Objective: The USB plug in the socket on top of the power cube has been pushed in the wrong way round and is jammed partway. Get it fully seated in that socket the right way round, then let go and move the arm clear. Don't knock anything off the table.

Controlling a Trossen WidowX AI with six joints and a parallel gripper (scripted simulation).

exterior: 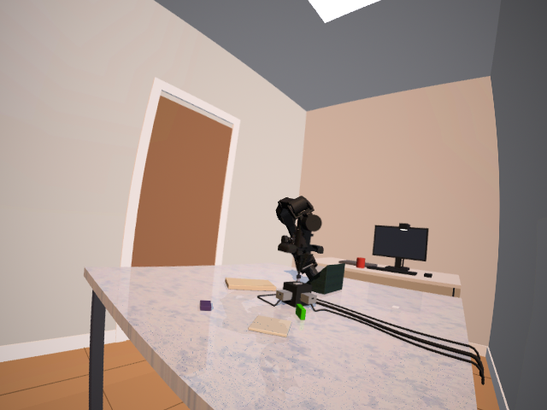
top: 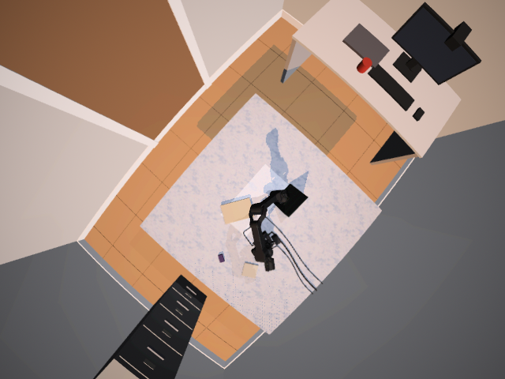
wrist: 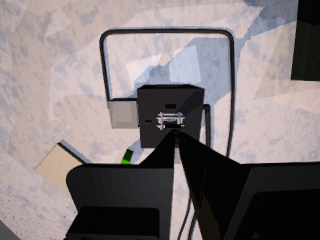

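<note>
The dark USB plug is 20 mm below my gripper tip. Also, from my gripper tip: metal-rimmed socket 50 mm below; purple block 310 mm ahead, 130 mm to the right, 120 mm below; green block 110 mm ahead, 90 mm to the left, 110 mm below.
</note>
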